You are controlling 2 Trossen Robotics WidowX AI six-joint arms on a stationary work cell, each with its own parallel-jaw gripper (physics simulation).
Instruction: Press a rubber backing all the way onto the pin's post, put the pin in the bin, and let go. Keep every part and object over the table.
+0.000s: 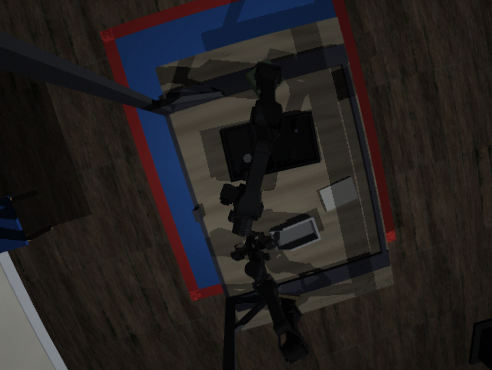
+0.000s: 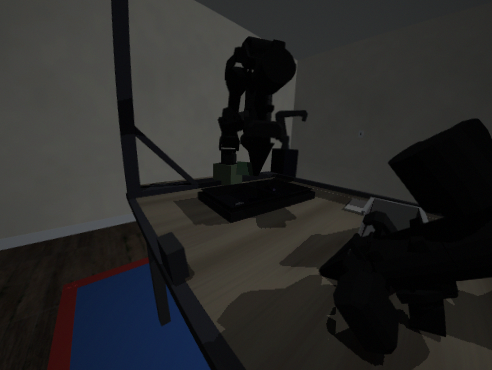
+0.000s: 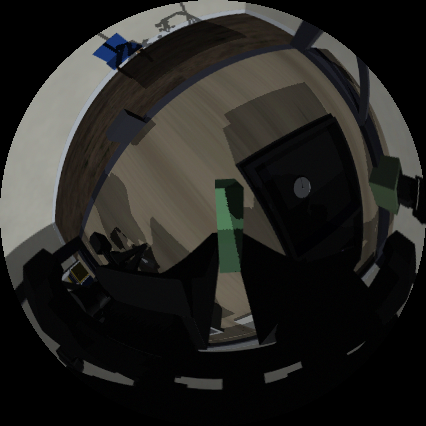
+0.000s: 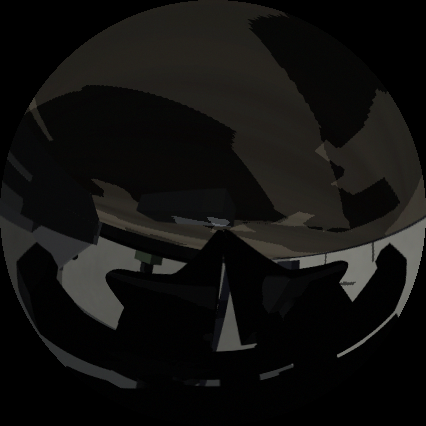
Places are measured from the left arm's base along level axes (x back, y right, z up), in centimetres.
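Where they show: left gripper, fingertip midpoint: (image 2: 255, 175) (image 3: 226, 237); right gripper, fingertip midpoint: (image 2: 321, 271) (image 3: 145, 244) (image 4: 222, 235); left arm's base at its link origin: (image 1: 265, 77) (image 2: 228, 163); right arm's base at its link origin: (image 1: 287, 305).
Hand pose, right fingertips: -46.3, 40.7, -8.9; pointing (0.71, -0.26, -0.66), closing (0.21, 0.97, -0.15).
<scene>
Each offset is from my right fingertips to the top centre of the thing, as dx, dy, dz. "pt": to the spot under its first point.
My left gripper (image 1: 242, 227) (image 2: 257, 173) (image 3: 226, 237) points down over the table, shut on a green block {+18.0, -7.8, +14.9} (image 3: 229, 207). My right gripper (image 1: 251, 239) (image 2: 324, 271) (image 4: 222, 235) is low over the table, shut and empty. Beyond its tips a dark grey block {-4.6, -1.2, +0.5} (image 4: 177, 202) with a light patch lies on the table. A round silver disc {+25.4, -17.8, +1.0} (image 1: 247, 158) (image 3: 302, 187) shows in the shallow black tray {+23.7, -28.1, +3.3} (image 1: 231, 176) (image 2: 231, 216) (image 3: 267, 212). A grey-rimmed open bin {pt -14.5, -23.7, +7.3} (image 1: 317, 230) (image 2: 425, 214) stands near the right gripper. I cannot make out the pin's post or the backing.
A pale slab {-10.1, -40.5, +0.1} (image 1: 337, 194) (image 2: 356, 206) lies beyond the bin. A grey box {+19.1, +11.9, +5.3} (image 1: 198, 212) (image 2: 172, 257) (image 3: 126, 126) sits at the table edge. The left arm's green base block (image 2: 227, 173) (image 3: 385, 185) stands behind the tray. Dark frame rails edge the table.
</scene>
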